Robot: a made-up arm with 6 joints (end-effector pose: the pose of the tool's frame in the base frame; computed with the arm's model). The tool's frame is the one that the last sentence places. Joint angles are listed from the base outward.
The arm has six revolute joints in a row. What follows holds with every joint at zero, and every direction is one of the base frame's.
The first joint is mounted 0.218 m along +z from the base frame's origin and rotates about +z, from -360 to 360 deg.
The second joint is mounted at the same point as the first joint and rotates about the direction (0, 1, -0.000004), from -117.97 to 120 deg.
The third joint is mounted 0.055 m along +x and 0.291 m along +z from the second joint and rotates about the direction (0, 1, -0.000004), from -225 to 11 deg.
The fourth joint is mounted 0.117 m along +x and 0.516 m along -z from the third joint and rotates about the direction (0, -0.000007, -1), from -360 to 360 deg.
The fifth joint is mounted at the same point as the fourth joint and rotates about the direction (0, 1, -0.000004), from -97 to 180 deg.
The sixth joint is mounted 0.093 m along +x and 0.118 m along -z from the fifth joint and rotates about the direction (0, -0.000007, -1), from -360 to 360 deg.
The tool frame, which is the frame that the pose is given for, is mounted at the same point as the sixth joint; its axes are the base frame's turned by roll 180, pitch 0 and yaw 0 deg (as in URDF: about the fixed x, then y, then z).
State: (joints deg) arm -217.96 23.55 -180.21 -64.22 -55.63 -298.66
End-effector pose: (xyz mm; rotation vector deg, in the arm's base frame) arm -240.6 16.5 999.4 47.57 -12.55 -28.29
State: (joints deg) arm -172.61 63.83 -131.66 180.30 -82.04 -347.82
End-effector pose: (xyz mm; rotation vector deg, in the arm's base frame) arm -682.5 -89.2 119.1 -176.38 7.50 -21.76
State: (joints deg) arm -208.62 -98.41 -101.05 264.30 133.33 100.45
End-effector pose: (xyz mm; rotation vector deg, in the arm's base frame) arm 587.2 -150.8 659.9 -118.57 59.28 10.66
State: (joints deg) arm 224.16 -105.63 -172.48 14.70 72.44 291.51
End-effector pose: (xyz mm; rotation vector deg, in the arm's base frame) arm 677.8 628.3 67.3 -13.14 26.62 -22.57
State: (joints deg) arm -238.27 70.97 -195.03 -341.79 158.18 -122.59
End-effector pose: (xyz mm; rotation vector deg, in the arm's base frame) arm -382.8 541.8 502.4 102.67 -124.13 48.89
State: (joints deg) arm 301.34 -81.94 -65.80 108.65 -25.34 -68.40
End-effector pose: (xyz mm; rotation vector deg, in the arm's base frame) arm -125.5 -39.1 845.6 10.92 -61.85 143.33
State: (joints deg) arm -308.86 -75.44 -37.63 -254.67 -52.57 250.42
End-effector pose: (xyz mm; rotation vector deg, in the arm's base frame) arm 222.4 45.1 616.9 -119.94 7.00 -125.30
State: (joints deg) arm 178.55 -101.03 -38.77 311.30 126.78 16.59
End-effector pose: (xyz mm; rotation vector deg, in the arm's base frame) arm -22.9 113.4 624.9 -69.64 -140.49 -46.94
